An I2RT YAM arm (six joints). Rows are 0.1 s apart.
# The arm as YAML. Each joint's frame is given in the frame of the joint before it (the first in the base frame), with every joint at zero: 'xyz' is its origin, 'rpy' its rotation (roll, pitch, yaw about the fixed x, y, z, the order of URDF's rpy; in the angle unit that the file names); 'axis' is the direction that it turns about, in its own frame. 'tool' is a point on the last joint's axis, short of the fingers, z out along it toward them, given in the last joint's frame.
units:
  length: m
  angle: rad
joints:
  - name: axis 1
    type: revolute
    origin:
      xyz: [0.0, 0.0, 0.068]
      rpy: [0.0, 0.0, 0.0]
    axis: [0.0, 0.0, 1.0]
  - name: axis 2
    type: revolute
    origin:
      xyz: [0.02, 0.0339, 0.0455]
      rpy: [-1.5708, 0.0, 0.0]
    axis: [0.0, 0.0, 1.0]
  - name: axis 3
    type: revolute
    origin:
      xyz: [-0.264, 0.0, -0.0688]
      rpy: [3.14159, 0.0, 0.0]
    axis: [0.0, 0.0, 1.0]
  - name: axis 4
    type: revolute
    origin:
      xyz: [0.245, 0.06, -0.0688]
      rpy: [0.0, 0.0, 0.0]
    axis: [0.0, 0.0, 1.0]
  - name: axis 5
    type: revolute
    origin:
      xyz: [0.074, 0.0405, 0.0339]
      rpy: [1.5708, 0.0, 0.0]
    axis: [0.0, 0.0, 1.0]
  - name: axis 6
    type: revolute
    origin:
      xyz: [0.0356, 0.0, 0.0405]
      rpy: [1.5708, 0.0, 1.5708]
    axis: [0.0, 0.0, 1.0]
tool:
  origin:
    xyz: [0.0, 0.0, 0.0]
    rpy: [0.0, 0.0, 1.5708]
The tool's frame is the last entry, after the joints.
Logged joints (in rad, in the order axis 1, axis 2, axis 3, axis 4, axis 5, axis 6), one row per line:
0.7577 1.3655 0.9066 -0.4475 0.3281 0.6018
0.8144 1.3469 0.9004 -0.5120 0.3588 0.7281
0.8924 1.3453 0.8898 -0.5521 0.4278 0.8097
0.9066 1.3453 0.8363 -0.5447 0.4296 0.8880
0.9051 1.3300 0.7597 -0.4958 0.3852 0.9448
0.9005 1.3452 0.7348 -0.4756 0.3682 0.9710
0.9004 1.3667 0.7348 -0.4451 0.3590 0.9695
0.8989 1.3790 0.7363 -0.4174 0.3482 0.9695
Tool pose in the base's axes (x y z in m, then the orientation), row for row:
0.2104 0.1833 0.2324 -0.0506 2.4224 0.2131
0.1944 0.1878 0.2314 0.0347 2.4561 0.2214
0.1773 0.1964 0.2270 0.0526 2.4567 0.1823
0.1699 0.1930 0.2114 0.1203 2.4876 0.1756
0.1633 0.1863 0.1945 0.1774 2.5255 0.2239
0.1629 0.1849 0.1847 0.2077 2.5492 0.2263
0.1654 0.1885 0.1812 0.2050 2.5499 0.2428
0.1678 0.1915 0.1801 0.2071 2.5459 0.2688
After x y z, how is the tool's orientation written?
As a rotation vector, in radians.
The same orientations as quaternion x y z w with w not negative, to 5 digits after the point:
-0.01951 0.93396 0.08216 0.34727
0.01328 0.93963 0.08470 0.33127
0.02013 0.94036 0.06978 0.33234
0.04570 0.94501 0.06671 0.31689
0.06668 0.94928 0.08416 0.29551
0.07758 0.95222 0.08453 0.28305
0.07654 0.95202 0.09065 0.28210
0.07734 0.95081 0.10039 0.28268

